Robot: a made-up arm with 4 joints.
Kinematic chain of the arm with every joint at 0, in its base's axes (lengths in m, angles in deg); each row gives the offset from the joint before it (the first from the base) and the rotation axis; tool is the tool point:
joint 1: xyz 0 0 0.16 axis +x
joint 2: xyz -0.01 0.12 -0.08 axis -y
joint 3: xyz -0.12 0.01 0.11 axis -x
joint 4: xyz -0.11 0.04 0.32 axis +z
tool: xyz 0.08 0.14 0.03
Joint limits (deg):
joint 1: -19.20..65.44
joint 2: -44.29..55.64
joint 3: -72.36..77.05
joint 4: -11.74..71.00
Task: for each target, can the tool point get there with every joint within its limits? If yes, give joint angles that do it. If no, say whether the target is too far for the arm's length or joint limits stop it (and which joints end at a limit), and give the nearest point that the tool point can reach.
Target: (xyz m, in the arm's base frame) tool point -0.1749 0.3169 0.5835
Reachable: yes | joints 38.07 0.90 45.82 4.60
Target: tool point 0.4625 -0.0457 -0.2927
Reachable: no: joint limits stop it (at a limit: joint 1, joint 2, joint 3, joint 4) | nearest point 0.1597 -0.3103 0.1316 | short by 0.585 m
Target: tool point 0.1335 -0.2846 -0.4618
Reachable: no: joint limits stop it (at a limit: joint 1, joint 2, joint 3, joint 4) | nearest point 0.1597 -0.3103 0.1316 | short by 0.594 m
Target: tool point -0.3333 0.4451 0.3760
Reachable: yes | joints 5.01 16.93 25.49 31.41
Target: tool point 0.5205 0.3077 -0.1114
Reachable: no: joint limits stop it (at a limit: joint 1, joint 2, joint 4) | nearest point 0.1501 0.4887 0.2657 | short by 0.559 m
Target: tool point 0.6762 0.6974 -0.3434
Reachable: no: too far | nearest point 0.0699 0.5236 0.1665 | short by 0.811 m
